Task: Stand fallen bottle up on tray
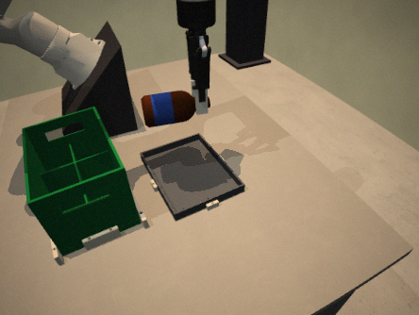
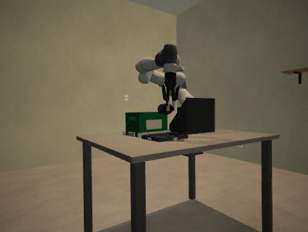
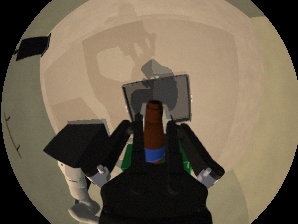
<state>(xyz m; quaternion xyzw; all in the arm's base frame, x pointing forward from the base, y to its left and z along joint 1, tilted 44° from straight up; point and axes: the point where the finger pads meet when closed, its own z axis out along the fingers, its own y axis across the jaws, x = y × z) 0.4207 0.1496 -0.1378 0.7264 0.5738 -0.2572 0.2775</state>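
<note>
Now: the bottle 10 mm behind my hand, 50 mm to the right of it and 20 mm below it. From my hand the other things lie so: green crate (20 mm behind, 310 mm to the right, 130 mm below); then dark tray (10 mm ahead, 50 mm to the right, 200 mm below).
</note>
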